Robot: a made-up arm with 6 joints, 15 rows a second.
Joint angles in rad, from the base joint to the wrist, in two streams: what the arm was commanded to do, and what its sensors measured. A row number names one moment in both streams.
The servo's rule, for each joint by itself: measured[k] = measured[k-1] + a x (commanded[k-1-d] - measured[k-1]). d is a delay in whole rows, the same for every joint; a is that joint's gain. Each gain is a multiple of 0.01, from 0.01 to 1. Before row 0 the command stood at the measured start. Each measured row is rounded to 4 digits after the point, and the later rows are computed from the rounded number. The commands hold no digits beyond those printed.
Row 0, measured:
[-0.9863 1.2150 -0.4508 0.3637 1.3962 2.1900]
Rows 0 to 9, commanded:
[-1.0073 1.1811 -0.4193 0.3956 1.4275 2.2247]
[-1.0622 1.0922 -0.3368 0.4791 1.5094 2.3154]
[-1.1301 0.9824 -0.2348 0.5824 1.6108 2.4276]
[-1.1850 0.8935 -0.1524 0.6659 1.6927 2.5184]
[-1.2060 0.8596 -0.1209 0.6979 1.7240 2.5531]
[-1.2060 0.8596 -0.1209 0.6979 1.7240 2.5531]
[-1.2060 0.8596 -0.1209 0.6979 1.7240 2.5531]
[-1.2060 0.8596 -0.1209 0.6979 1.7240 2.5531]
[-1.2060 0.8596 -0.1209 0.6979 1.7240 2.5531]
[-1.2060 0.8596 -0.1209 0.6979 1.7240 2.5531]
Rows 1 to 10, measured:
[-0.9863 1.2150 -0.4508 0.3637 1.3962 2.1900]
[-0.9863 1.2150 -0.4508 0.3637 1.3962 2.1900]
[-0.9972 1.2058 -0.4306 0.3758 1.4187 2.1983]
[-1.0310 1.1751 -0.3706 0.4151 1.4840 2.2264]
[-1.0825 1.1231 -0.2837 0.4787 1.5753 2.2747]
[-1.1358 1.0611 -0.1997 0.5498 1.6598 2.3332]
[-1.1723 1.0067 -0.1493 0.6061 1.7060 2.3860]
[-1.1898 0.9670 -0.1311 0.6410 1.7190 2.4261]
[-1.1982 0.9380 -0.1246 0.6626 1.7226 2.4566]
[-1.2023 0.9168 -0.1222 0.6760 1.7236 2.4798]
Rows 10 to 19, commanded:
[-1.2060 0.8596 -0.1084 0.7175 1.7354 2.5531]
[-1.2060 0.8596 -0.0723 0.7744 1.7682 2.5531]
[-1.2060 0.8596 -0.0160 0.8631 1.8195 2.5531]
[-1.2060 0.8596 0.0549 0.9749 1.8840 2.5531]
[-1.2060 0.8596 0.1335 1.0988 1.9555 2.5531]
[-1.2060 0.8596 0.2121 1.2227 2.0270 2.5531]
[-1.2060 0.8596 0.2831 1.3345 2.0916 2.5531]
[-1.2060 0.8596 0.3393 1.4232 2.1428 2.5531]
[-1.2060 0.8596 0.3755 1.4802 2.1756 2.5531]
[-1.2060 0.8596 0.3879 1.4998 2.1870 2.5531]
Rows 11 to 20, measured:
[-1.2042 0.9014 -0.1214 0.6843 1.7239 2.4974]
[-1.2051 0.8901 -0.1211 0.6895 1.7240 2.5108]
[-1.2056 0.8819 -0.1130 0.7001 1.7322 2.5210]
[-1.2058 0.8759 -0.0870 0.7283 1.7581 2.5287]
[-1.2059 0.8715 -0.0416 0.7795 1.8023 2.5346]
[-1.2060 0.8683 0.0202 0.8538 1.8611 2.5390]
[-1.2060 0.8660 0.0927 0.9469 1.9291 2.5424]
[-1.2060 0.8643 0.1691 1.0517 1.9996 2.5450]
[-1.2060 0.8630 0.2421 1.1592 2.0658 2.5469]
[-1.2060 0.8621 0.3043 1.2595 2.1212 2.5484]

